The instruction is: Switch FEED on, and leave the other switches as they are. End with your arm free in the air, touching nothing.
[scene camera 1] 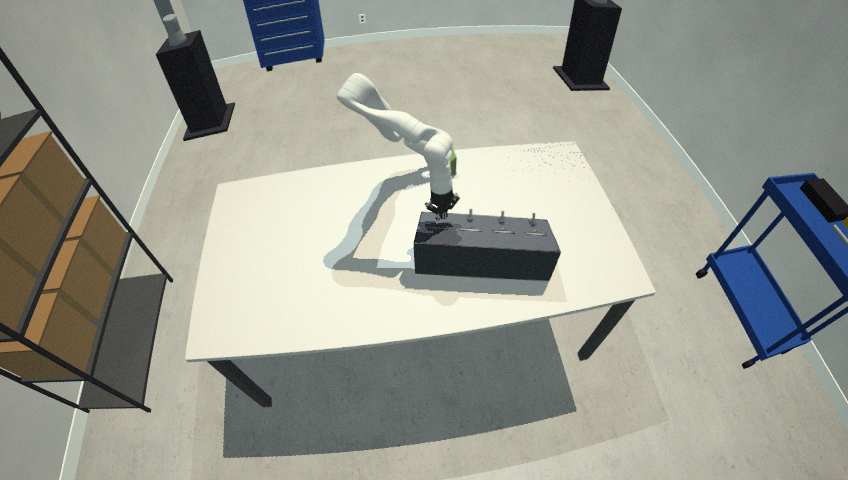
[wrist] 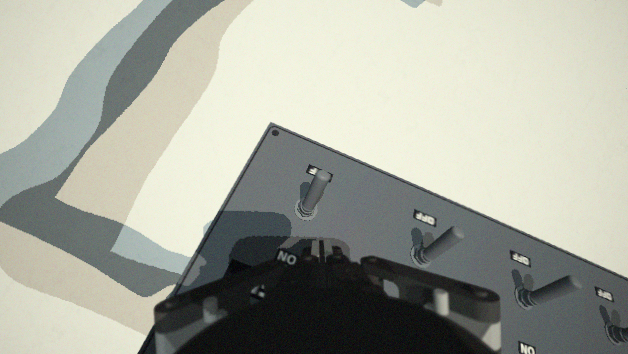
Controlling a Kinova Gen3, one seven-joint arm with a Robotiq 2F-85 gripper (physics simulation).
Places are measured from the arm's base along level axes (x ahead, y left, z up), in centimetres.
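Pixels of known places: gripper, fingertip midpoint: point(scene camera 1: 443, 217) point(wrist: 321, 253).
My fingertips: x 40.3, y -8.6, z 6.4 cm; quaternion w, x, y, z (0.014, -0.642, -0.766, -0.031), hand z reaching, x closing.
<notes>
For each thing: its top centre in the pictures, then the offset to it from my fingertips. "*": a spot on its surface instead. Level surfaces: height alone.
- white table at its surface level: dz -13.1 cm
- second lever at its top centre: point(wrist: 454, 252) dx -1.2, dy +10.5, dz -0.1 cm
- third lever at its top centre: point(wrist: 573, 302) dx +1.9, dy +22.1, dz -0.1 cm
- fourth lever at a spot on its surface: point(wrist: 617, 334) * dx +6.4, dy +32.6, dz -3.1 cm
- label at a spot on its surface: point(wrist: 287, 257) * dx +1.3, dy -2.6, dz -1.8 cm
A dark switch box point(scene camera 1: 486, 259) point(wrist: 380, 200) stands on the white table point(scene camera 1: 285, 297). In the wrist view its leftmost lever point(wrist: 315, 192) leans over its OFF label, and the second lever point(wrist: 440, 245) and third lever point(wrist: 555, 290) stand on their OFF side too. A fourth lever point(wrist: 617, 334) is cut by the view's edge. No name FEED is legible. My gripper point(scene camera 1: 440, 217) point(wrist: 321, 253) is shut and empty, low over the box's left end, beside the leftmost switch's ON label point(wrist: 287, 257). It is apart from the leftmost lever in the wrist view; contact with the box top cannot be told.
A green object point(scene camera 1: 453, 162) stands behind the arm near the table's back edge. A rack with brown boxes point(scene camera 1: 65, 303) is at the left, a blue cart point(scene camera 1: 791, 214) at the right. Two black pedestals point(scene camera 1: 193, 83) point(scene camera 1: 592, 44) and a blue drawer cabinet point(scene camera 1: 285, 32) stand behind.
</notes>
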